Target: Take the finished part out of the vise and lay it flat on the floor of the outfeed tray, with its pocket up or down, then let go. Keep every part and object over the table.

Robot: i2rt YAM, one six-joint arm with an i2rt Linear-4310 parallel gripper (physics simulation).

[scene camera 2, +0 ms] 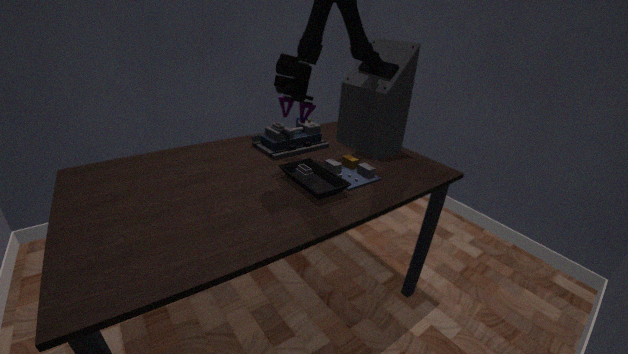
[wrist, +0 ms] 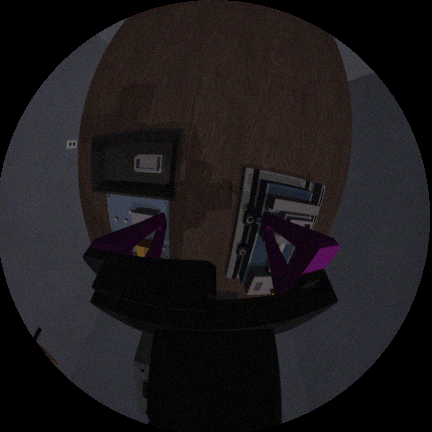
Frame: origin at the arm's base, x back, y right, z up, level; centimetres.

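Seen in the pictures: gripper, fingertip midpoint: (scene camera 2: 293, 120) (wrist: 213, 217); arm's base, link origin: (scene camera 2: 378, 68).
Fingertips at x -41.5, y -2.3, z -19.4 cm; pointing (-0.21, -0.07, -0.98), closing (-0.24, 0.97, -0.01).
Pixels of each thing's middle, then the offset from my fingertips to it.
- vise, body centre: (wrist: 275, 242) (scene camera 2: 291, 136) dx +8.0, dy +16.4, dz -12.8 cm
- light grey block, body centre: (wrist: 148, 162) (scene camera 2: 304, 171) dx -2.2, dy -14.3, dz -14.8 cm
- blue plate, body centre: (wrist: 136, 226) (scene camera 2: 347, 173) dx +14.9, dy -17.9, dz -17.3 cm
- yellow block, body centre: (wrist: 148, 248) (scene camera 2: 349, 162) dx +19.2, dy -13.0, dz -15.2 cm
The vise (scene camera 2: 291, 142) (wrist: 259, 252), with a blue body and light jaws on a flat base, stands at the back of the table. A light, nested rectangular shape (wrist: 300, 220) shows at its jaws in the wrist view; whether it is a part cannot be made out. The black outfeed tray (scene camera 2: 320, 192) (wrist: 132, 190) holds a light grey block (scene camera 2: 304, 170) (wrist: 148, 163) with a rectangular pocket facing up; it appears to lie flat inside. My gripper (scene camera 2: 294, 118) (wrist: 213, 217) is open and empty, its purple fingers above the vise in the scene view.
A blue plate (scene camera 2: 359, 182) (wrist: 116, 204) beside the tray carries small pegs, grey blocks (scene camera 2: 366, 171) (wrist: 145, 215) and a yellow block (scene camera 2: 350, 161) (wrist: 143, 248). A tall grey pedestal (scene camera 2: 372, 117) stands behind it, right of the vise in the scene view.
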